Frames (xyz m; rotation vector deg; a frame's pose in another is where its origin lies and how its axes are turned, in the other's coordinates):
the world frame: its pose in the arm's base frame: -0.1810 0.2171 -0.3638 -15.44 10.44 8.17
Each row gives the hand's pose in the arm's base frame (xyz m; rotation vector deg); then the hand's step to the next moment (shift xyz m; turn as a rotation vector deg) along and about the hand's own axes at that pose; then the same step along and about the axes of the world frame.
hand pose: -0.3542 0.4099 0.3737 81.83 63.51 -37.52
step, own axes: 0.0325 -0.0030 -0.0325 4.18 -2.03 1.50
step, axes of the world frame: 0.0128 0.0428 -0.0111 1.03 0.64 -4.73
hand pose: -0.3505 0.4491 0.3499 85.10 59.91 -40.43
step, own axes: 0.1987 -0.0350 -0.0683 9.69 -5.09 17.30
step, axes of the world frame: 0.0915 0.1419 -0.1298 2.68 -10.89 -17.13
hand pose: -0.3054 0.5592 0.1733 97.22 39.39 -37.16
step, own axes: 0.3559 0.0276 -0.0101 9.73 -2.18 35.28
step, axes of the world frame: 0.3072 0.0588 -0.1724 1.88 -27.82 -23.80
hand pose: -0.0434 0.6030 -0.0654 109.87 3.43 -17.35
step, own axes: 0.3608 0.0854 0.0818 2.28 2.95 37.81
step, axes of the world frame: 0.3306 -0.1860 -0.0174 -6.14 -31.40 -20.49
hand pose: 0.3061 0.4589 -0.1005 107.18 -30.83 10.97
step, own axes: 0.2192 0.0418 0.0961 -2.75 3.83 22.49
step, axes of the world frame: 0.1230 -0.2001 0.0621 -8.07 -17.45 -12.59
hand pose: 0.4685 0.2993 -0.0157 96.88 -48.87 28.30
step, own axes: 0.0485 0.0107 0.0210 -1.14 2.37 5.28
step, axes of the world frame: 0.0098 -0.0457 0.0269 -3.41 -4.04 -2.62
